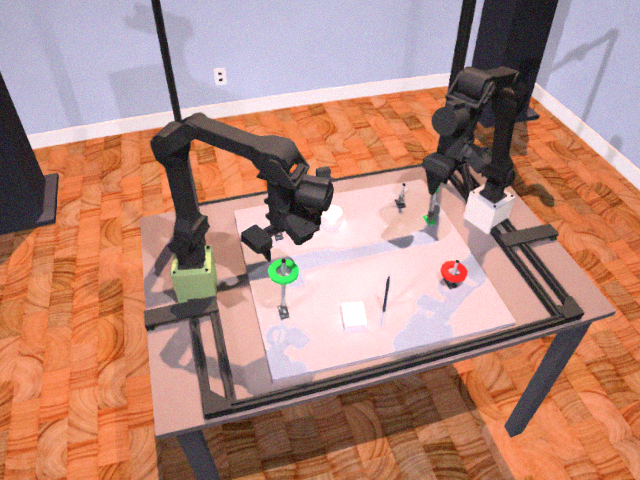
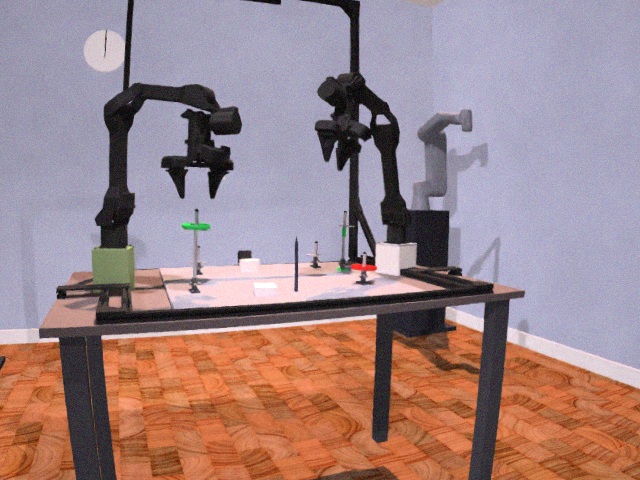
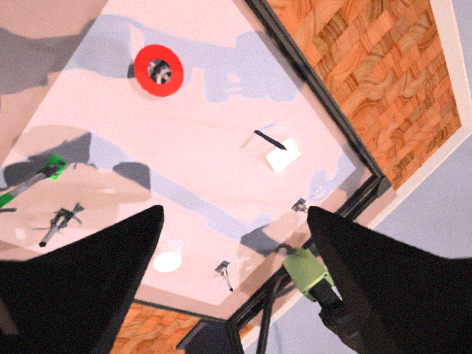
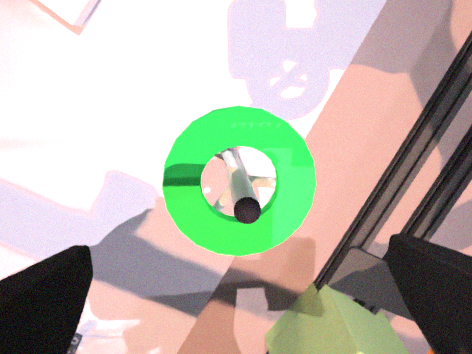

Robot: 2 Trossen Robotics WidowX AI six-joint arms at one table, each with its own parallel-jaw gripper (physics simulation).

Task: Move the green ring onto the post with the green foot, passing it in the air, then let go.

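Places are measured from the left arm's base along level axes (x ahead, y left, z up), in millimetres.
Where they show: left gripper, fingertip midpoint: [image 1: 437,188] [image 2: 333,166] [image 3: 237,212]; right gripper, fingertip midpoint: [image 1: 284,250] [image 2: 197,198] [image 4: 242,254]; left arm's base, link origin: [image 1: 492,194] [image 2: 396,242]; right arm's base, link origin: [image 1: 191,259] [image 2: 113,247] [image 3: 319,288].
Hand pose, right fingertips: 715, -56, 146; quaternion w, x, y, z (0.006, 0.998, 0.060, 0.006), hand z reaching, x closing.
Observation:
Each offset is from my right fingertips to the top centre of the thing, as dx, dy, dz. "spot": to the spot under its first point.
The green ring {+4, -1, -61} [image 1: 272,272] [image 2: 187,226] [image 4: 295,200] sits level around the upper part of a tall grey post with a dark foot, at the left of the table. The post with the green foot {spot: -551, -32, -227} [image 1: 430,220] [image 2: 342,269] [image 3: 59,167] stands upright at the back right, with a green band on its shaft and no ring on it. My right gripper [image 2: 196,197] [image 4: 242,254] is open and empty, pointing down a little above the green ring and its post top. My left gripper [image 2: 333,165] [image 3: 237,212] is open and empty, high above the green-footed post.
A red ring {-417, +178, -182} [image 1: 445,277] [image 2: 356,267] [image 3: 143,75] sits on a short post at the right. A white block {-127, +109, -214} [image 1: 353,316] and a thin dark upright rod {-205, +138, -94} [image 1: 386,294] stand near the front middle. A white round object {-311, -219, -199} [image 1: 333,215] and a short post {spot: -531, -144, -212} [image 1: 401,200] stand behind.

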